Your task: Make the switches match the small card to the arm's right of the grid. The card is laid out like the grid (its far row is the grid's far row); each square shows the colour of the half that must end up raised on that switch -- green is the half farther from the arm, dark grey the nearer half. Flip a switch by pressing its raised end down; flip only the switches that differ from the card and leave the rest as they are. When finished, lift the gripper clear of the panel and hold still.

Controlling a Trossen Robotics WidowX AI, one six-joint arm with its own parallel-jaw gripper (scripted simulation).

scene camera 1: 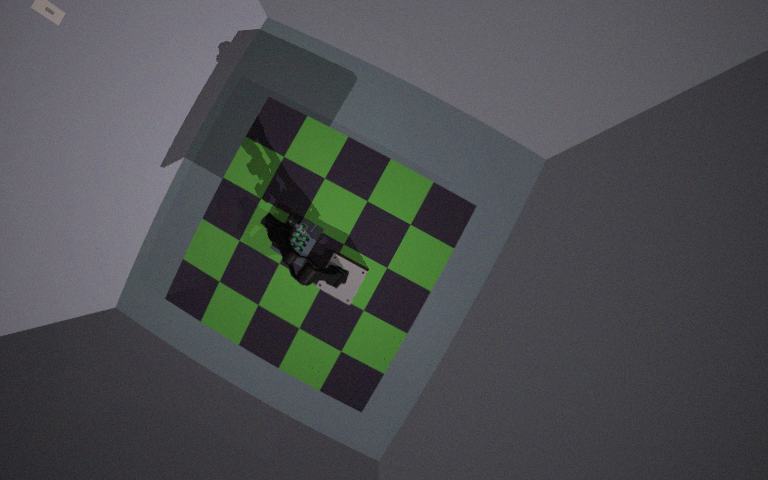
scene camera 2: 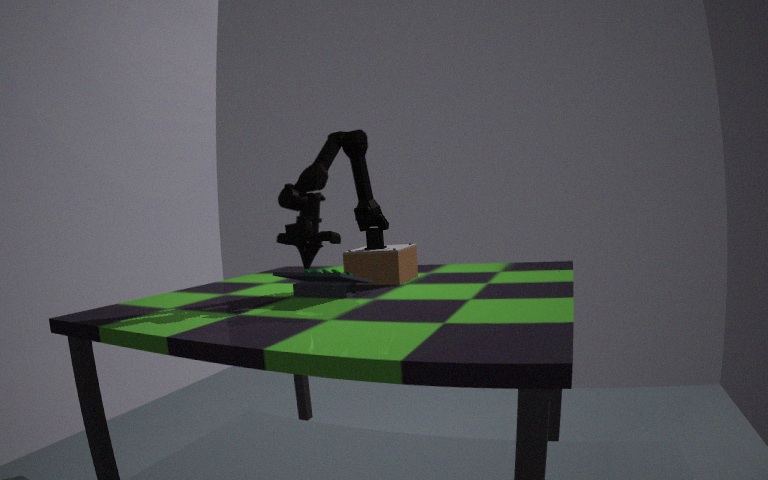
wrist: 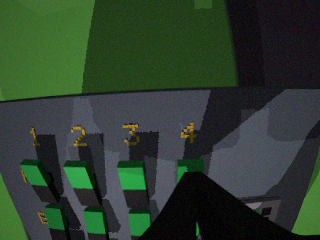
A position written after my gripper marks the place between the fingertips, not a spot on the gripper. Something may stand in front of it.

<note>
My gripper (scene camera 2: 306, 268) is shut, holding nothing.
My gripper is seen too in the wrist view (wrist: 191, 179).
</note>
